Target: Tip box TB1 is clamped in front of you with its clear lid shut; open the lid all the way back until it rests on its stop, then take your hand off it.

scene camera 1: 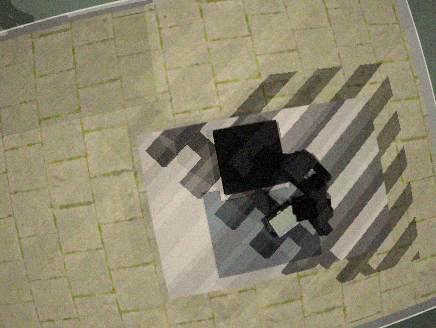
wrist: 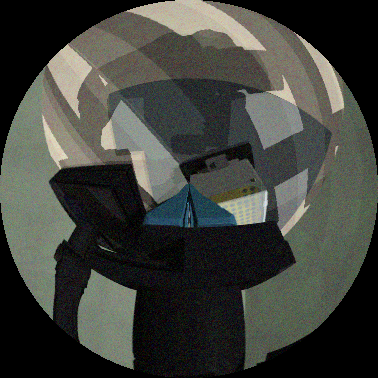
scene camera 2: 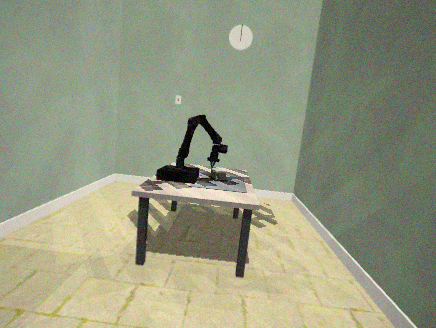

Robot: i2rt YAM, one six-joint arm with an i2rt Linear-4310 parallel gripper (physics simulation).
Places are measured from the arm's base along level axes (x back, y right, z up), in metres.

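Pixels of known places: gripper, fingertip midpoint: [scene camera 1: 293, 204] [wrist: 188, 188] [scene camera 2: 211, 170]; arm's base, link origin: [scene camera 1: 254, 155] [wrist: 90, 225] [scene camera 2: 179, 168].
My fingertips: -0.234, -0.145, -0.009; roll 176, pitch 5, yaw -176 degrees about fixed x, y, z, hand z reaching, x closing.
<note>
Ahead of a thing's pixels: the offset from my fingertips to its top centre, as dx, dy, dz. "spot": to the spot under its first point. Level surfaces: height alone.
Tip box TB1 @[-0.065, +0.049, +0.020] [scene camera 1: 283, 221] [scene camera 2: 220, 175] [wrist: 225, 181] sits in a dark holder @[spot: -0.066, -0.034, -0.050] [wrist: 243, 150] on the dark mat @[dz -0.057] [scene camera 1: 230, 265]. In the wrist view its grey body, a yellow strip with holes and a pale dotted top show. The clear lid @[spot: -0.080, -0.012, +0.020] [wrist: 266, 200] shows as a bright edge at the right of that top; its exact angle cannot be told. My gripper [scene camera 2: 213, 167] [wrist: 188, 188] is shut, its blue fingertips together and pointing down beside the box. In the wrist view the fingers overlap the box's left part and hide some of it; contact cannot be told. The arm hides the fingertips in scene camera 1.
The black arm base [scene camera 1: 245, 160] [scene camera 2: 177, 174] stands on the table @[dz -0.061] [scene camera 1: 170, 240] [scene camera 2: 195, 198] beside the mat. The arm arches over from the base to the box. Striped shadows cross the table and mat. A wall clock [scene camera 2: 240, 37] hangs on the far wall.
</note>
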